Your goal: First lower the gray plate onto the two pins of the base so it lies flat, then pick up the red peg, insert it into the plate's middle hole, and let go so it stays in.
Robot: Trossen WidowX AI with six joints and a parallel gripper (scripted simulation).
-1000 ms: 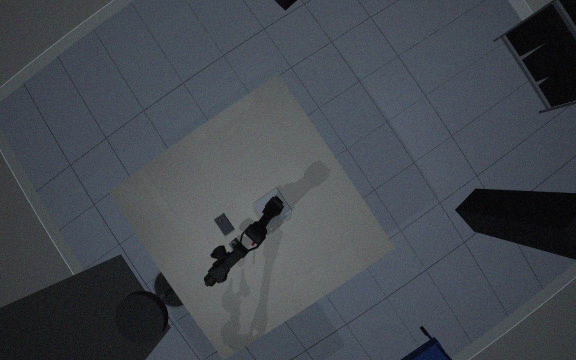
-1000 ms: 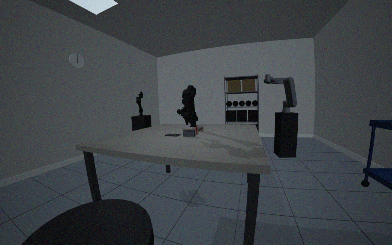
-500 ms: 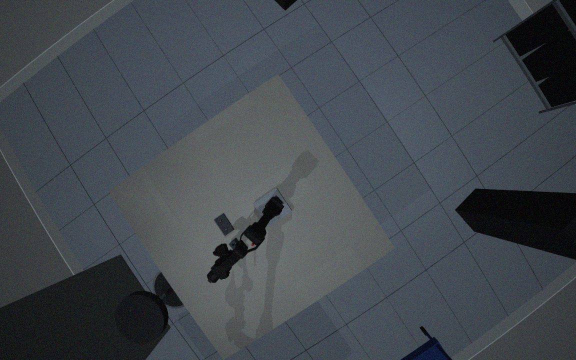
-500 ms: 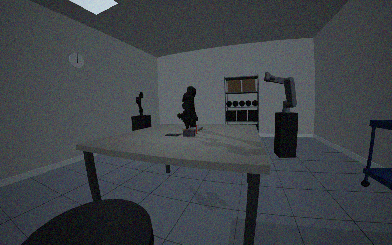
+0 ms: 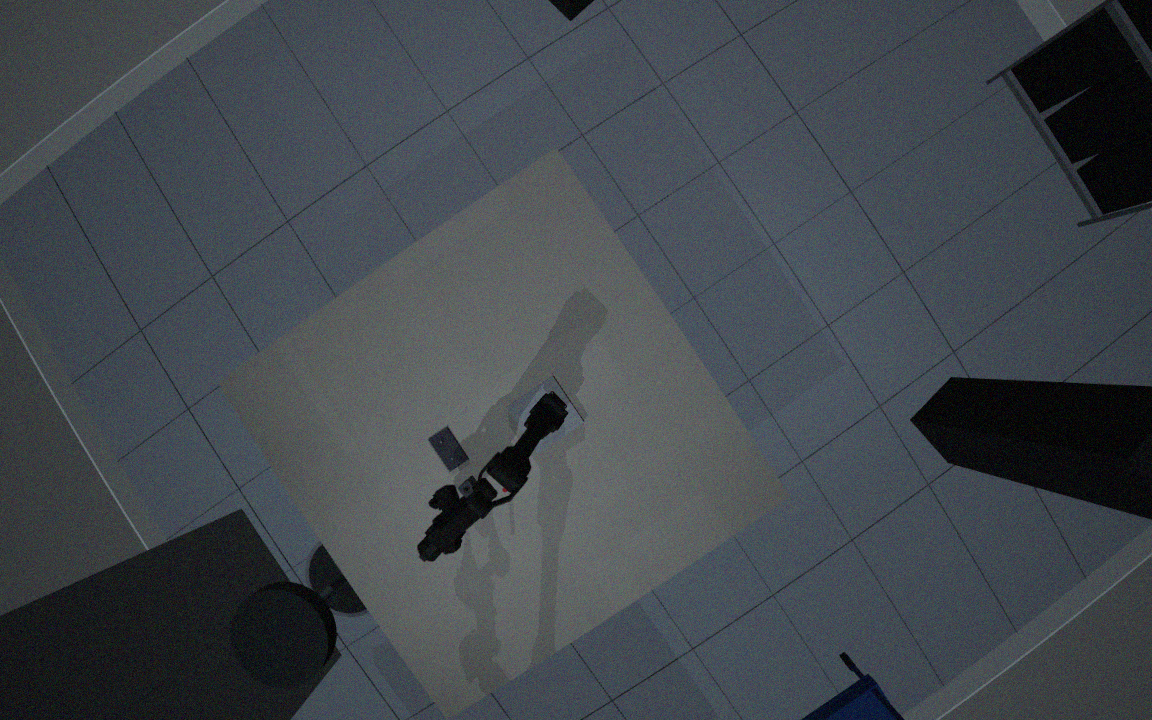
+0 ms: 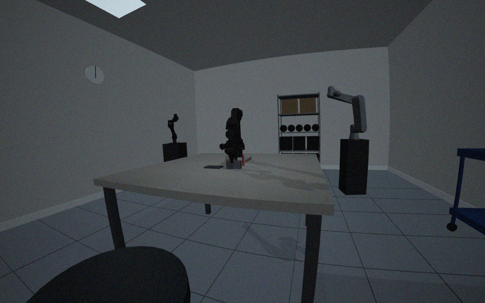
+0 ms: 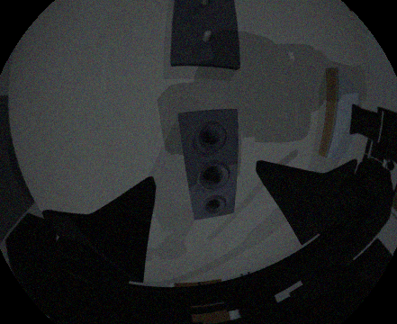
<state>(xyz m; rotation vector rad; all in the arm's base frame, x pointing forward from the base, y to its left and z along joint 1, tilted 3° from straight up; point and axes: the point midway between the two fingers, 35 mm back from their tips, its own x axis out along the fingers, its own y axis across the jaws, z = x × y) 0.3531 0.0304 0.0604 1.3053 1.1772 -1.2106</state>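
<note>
My gripper tip is now 1 cm above the gray plate. The rest, counted from my gripper tip: red peg (10 cm behind, 5 cm to the left).
</note>
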